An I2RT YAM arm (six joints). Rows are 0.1 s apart.
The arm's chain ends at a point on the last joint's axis. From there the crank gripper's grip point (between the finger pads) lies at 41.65 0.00 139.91 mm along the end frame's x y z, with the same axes.
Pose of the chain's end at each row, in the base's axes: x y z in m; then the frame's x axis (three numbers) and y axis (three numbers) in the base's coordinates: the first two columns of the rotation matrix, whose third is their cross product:
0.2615 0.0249 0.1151 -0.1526 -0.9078 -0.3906 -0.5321 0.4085 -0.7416
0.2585 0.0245 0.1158 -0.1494 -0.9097 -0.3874 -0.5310 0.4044 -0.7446
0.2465 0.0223 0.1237 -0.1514 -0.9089 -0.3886 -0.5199 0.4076 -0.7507
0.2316 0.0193 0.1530 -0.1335 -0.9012 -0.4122 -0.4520 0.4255 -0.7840
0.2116 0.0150 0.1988 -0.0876 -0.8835 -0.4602 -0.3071 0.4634 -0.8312
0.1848 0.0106 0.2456 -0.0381 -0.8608 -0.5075 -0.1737 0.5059 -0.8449
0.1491 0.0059 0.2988 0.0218 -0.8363 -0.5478 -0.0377 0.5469 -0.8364
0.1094 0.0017 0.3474 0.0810 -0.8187 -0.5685 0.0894 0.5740 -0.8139
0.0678 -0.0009 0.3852 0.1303 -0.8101 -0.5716 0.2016 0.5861 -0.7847
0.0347 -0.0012 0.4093 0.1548 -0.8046 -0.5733 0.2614 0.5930 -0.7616
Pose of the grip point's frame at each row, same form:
0.3717 0.0003 0.0225 -0.1526 -0.9078 -0.3906 -0.5321 0.4085 -0.7416
0.3690 -0.0002 0.0236 -0.1494 -0.9097 -0.3874 -0.5310 0.4044 -0.7446
0.3578 -0.0032 0.0328 -0.1514 -0.9089 -0.3886 -0.5199 0.4076 -0.7507
0.3494 -0.0068 0.0709 -0.1335 -0.9012 -0.4122 -0.4520 0.4255 -0.7840
0.3405 -0.0122 0.1360 -0.0876 -0.8835 -0.4602 -0.3071 0.4634 -0.8312
0.3209 -0.0174 0.2008 -0.0381 -0.8608 -0.5075 -0.1737 0.5059 -0.8449
0.2898 -0.0235 0.2732 0.0218 -0.8363 -0.5478 -0.0377 0.5469 -0.8364
0.2517 -0.0303 0.3405 0.0810 -0.8187 -0.5685 0.0894 0.5740 -0.8139
0.2090 -0.0365 0.3949 0.1303 -0.8101 -0.5716 0.2016 0.5861 -0.7847
0.1744 -0.0392 0.4277 0.1548 -0.8046 -0.5733 0.2614 0.5930 -0.7616

